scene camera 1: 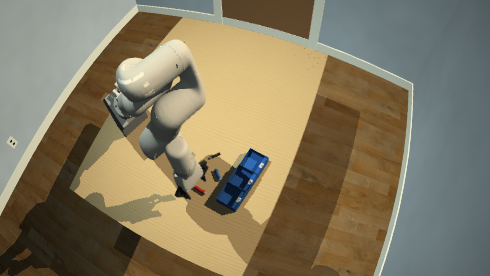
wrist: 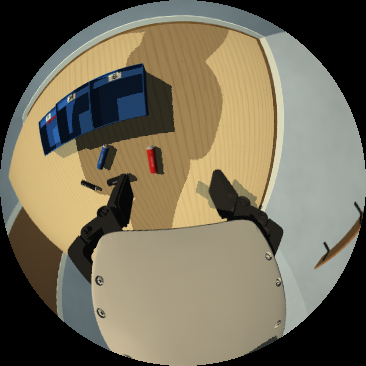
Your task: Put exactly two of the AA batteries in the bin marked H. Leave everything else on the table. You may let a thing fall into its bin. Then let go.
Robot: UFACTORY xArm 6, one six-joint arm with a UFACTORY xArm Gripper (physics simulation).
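Frame: origin at the arm's base, x ahead, y left, z up, level; centimetres.
Seen in the pictures: gripper, fingertip midpoint: [scene camera 1: 195, 188] [wrist: 170, 182].
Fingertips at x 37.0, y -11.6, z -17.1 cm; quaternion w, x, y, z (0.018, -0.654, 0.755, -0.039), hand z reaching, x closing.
A point is followed by its place in that frame.
The blue three-part bin has its H compartment [scene camera 1: 256, 160] @[y 12.7, x 49.4, z -26.9 cm] [wrist: 53, 136] @[y 12.4, x 48.0, z -26.9 cm] at the far left in the wrist view. A red strip shows by the H label there, probably part of a red battery; most of it is hidden. On the table lie a red battery [scene camera 1: 199, 190] @[y -9.4, x 36.1, z -26.2 cm] [wrist: 152, 160] @[y -9.1, x 36.1, z -26.2 cm] and a blue battery [scene camera 1: 216, 174] @[y -0.1, x 38.6, z -26.3 cm] [wrist: 103, 157] @[y -0.3, x 38.9, z -26.3 cm]. A dark battery [wrist: 116, 180] @[y -1.2, x 33.8, z -26.2 cm] lies partly behind the left finger in the wrist view; a thinner dark one [scene camera 1: 214, 155] @[y 6.8, x 33.8, z -26.6 cm] [wrist: 90, 185] @[y 6.2, x 33.8, z -26.8 cm] lies beyond it. My gripper [scene camera 1: 193, 183] @[y -11.6, x 37.0, z -17.1 cm] [wrist: 170, 182] @[y -11.6, x 37.0, z -17.1 cm] is open and empty, above the table beside the red battery.
The M compartment [scene camera 1: 242, 179] @[y 3.0, x 48.4, z -26.9 cm] [wrist: 74, 119] @[y 4.4, x 48.2, z -26.9 cm] and B compartment [scene camera 1: 229, 195] @[y -5.3, x 47.1, z -26.9 cm] [wrist: 120, 100] @[y -5.7, x 47.7, z -26.9 cm] adjoin H in one row. Their walls stand beyond the blue and red batteries from my gripper. The pale tabletop [scene camera 1: 260, 90] @[y 44.6, x 35.5, z -27.6 cm] [wrist: 245, 100] @[y -28.7, x 46.2, z -27.6 cm] extends around them.
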